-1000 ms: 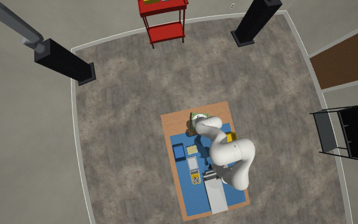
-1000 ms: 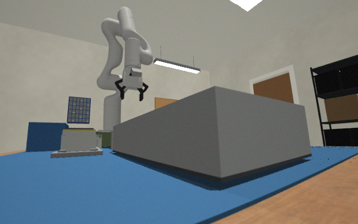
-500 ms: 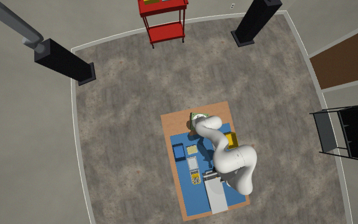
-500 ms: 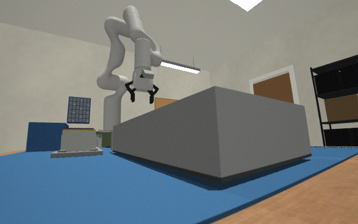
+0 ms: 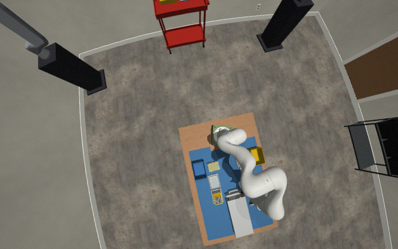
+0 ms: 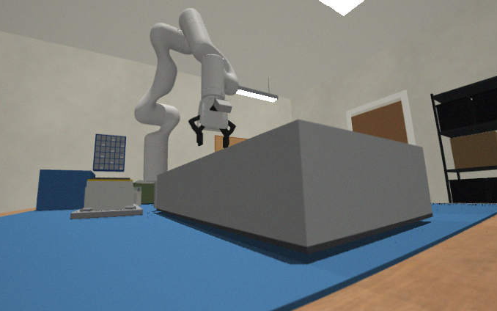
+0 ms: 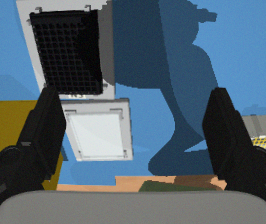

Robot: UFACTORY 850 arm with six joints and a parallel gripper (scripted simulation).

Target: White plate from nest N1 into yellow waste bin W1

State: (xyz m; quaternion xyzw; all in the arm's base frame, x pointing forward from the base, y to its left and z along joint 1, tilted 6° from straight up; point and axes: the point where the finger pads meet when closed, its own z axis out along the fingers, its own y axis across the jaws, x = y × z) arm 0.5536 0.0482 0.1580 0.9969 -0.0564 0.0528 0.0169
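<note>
Right now my hand is 190 mm above the white plate, 110 mm short of it and 70 mm to the right of it. Also, from my hand: blue bin (390 mm to the right, 290 mm behind, 170 mm below); then yellow waste bin W1 (250 mm to the left, 230 mm behind, 170 mm below); then black plate (190 mm below, 100 mm to the left, 60 mm behind).
</note>
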